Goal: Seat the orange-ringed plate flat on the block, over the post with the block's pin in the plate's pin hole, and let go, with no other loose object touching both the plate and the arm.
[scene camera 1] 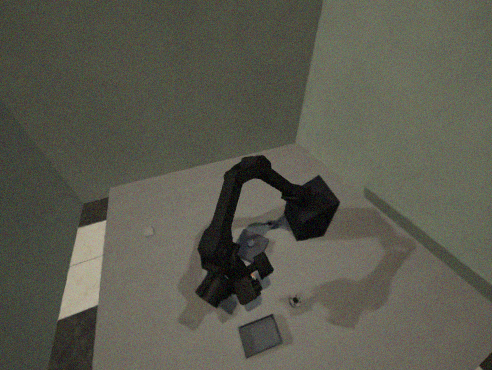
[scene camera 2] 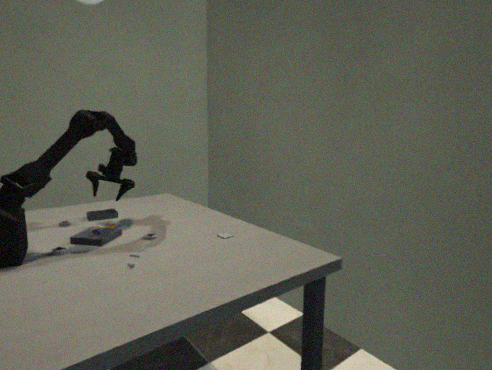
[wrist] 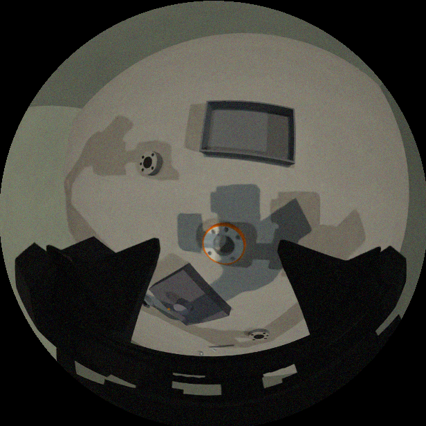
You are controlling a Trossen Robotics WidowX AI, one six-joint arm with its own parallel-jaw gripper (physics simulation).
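Places are measured from the arm's base along level axes (x ahead, y down, z left), in centimetres.
Pixels of known places: gripper, fingertip midpoint: (scene camera 2: 105, 199); arm's base at its link origin: (scene camera 1: 305, 201) (scene camera 2: 2, 206).
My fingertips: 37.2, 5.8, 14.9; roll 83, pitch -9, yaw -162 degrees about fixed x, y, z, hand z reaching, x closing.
Ahead of a thing's pixels: the offset from my fingertips to its top centre, as dx, dy, dz. "spot": to the spot under its first point.
The orange-ringed plate {-2.5, +10.0, -4.2} (scene camera 1: 254, 276) (scene camera 2: 110, 227) (wrist: 216, 253) lies flat on the table, apart from the block; the arm mostly hides it in scene camera 1. The dark square block {-10.9, +6.8, -16.5} (scene camera 1: 261, 246) (scene camera 2: 90, 239) (wrist: 182, 281) lies beside it, with a short round post {spot: -11.5, +7.5, -17.9} (scene camera 2: 96, 231) (wrist: 180, 306) standing bare on top. A tiny orange spot shows near the post in the wrist view; I cannot tell if it is the pin. My gripper (scene camera 2: 106, 197) (wrist: 221, 246) is wide open and empty, high above the plate, which shows between the fingertips in the wrist view.
A shallow dark tray {+3.0, +8.5, +11.6} (scene camera 1: 264, 350) (scene camera 2: 102, 215) (wrist: 250, 157) lies beyond the plate. A plain holed disc {-13.3, +9.4, +9.8} (scene camera 1: 294, 300) (scene camera 2: 64, 223) (wrist: 156, 165) lies off to one side; another {+4.0, +10.0, -28.8} (scene camera 2: 151, 236) (wrist: 259, 335) lies past the block. A thin rod {spot: -9.3, +10.9, -41.9} (scene camera 2: 134, 256) (wrist: 221, 346) and a pale flat piece {+25.3, +10.5, -47.4} (scene camera 1: 148, 231) (scene camera 2: 225, 235) lie farther off.
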